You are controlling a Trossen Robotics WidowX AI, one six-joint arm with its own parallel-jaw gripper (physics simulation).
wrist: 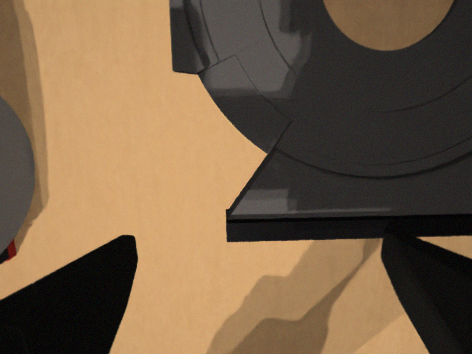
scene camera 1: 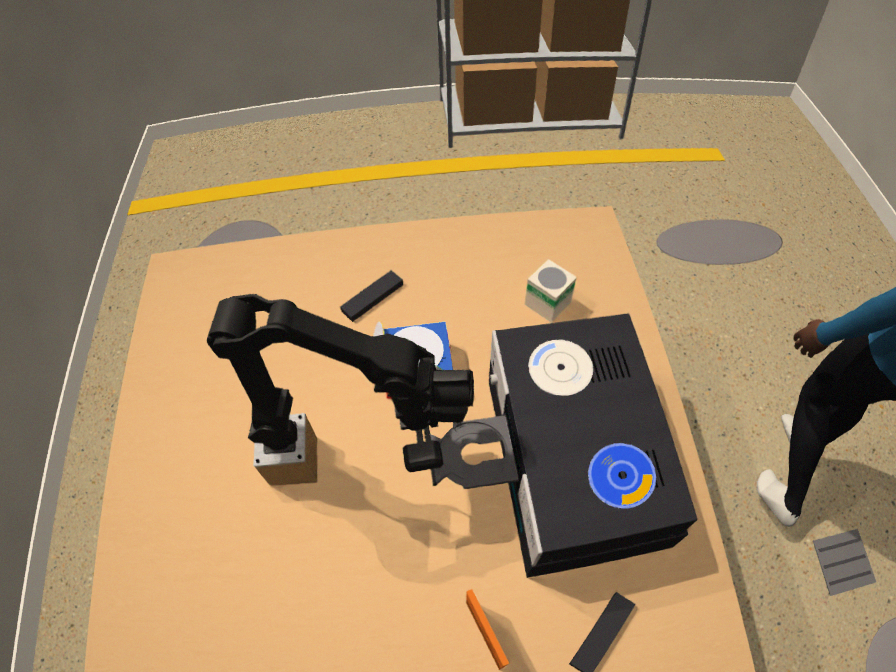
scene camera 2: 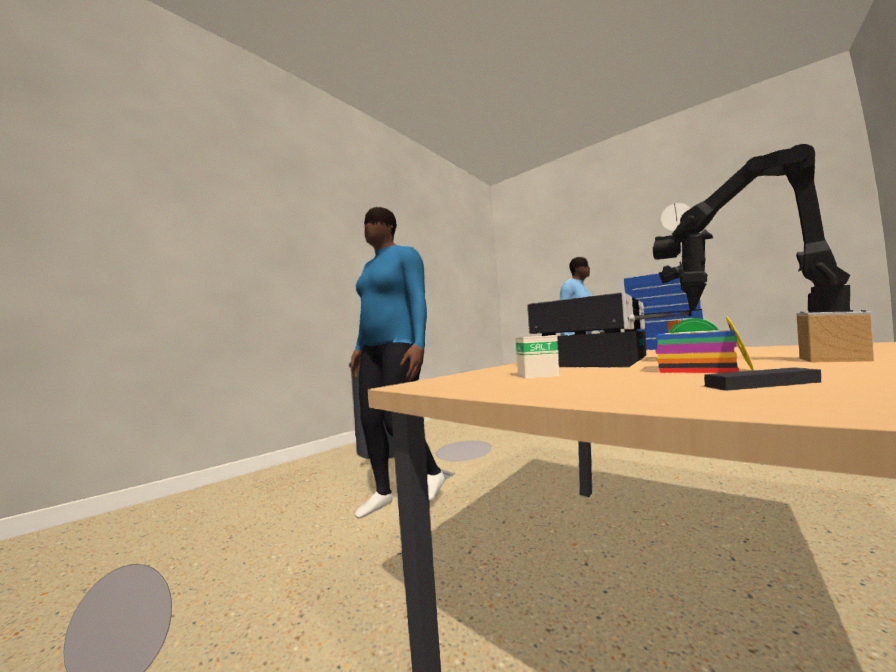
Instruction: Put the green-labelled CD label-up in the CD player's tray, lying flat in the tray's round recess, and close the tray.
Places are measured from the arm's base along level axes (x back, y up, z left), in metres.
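Pixels of known places: gripper, fingertip midpoint: (wrist: 260, 245) (scene camera 1: 425, 438) (scene camera 2: 692, 310); arm's base, link origin: (scene camera 1: 280, 437) (scene camera 2: 829, 312).
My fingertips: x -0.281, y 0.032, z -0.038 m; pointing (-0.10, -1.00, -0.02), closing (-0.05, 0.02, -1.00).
Ahead of a thing's pixels: the offset from my fingertips to its top centre.
The green-labelled CD {dx +0.004, dy -0.026, dz +0.162 m} (scene camera 2: 694, 324) leans on the far side of a stack of cases (scene camera 2: 696, 350) (scene camera 1: 446, 338). Its green face is toward the stack; its grey back shows at the left edge of the wrist view (wrist: 14, 175). The arm hides it in scene camera 1. The CD player (scene camera 1: 571, 426) (scene camera 2: 578, 315) has its tray {dx -0.127, dy +0.001, dz -0.033 m} (scene camera 1: 474, 476) (scene camera 2: 664, 315) (wrist: 350, 140) out, with no disc in the round recess. My gripper (scene camera 1: 423, 454) (scene camera 2: 692, 306) (wrist: 260, 245) is open and empty at the tray's front lip. In the wrist view the right fingertip overlaps the lip; contact is unclear.
The player stands on another black unit. A white disc {dx -0.260, dy +0.057, dz +0.092 m} (scene camera 1: 541, 372) and a blue disc {dx -0.329, dy +0.057, dz -0.133 m} (scene camera 1: 602, 473) lie on it. A yellow disc {dx +0.090, dy -0.029, dz +0.259 m} (scene camera 2: 739, 343) leans on the stack. A salt box {dx -0.310, dy -0.046, dz +0.384 m} (scene camera 1: 551, 290) (scene camera 2: 537, 356), black bars {dx +0.104, dy -0.122, dz +0.444 m} (scene camera 1: 371, 295) {dx -0.292, dy -0.122, dz -0.379 m} (scene camera 1: 602, 632) and an orange bar {dx -0.076, dy -0.017, dz -0.350 m} (scene camera 1: 486, 629) are around.
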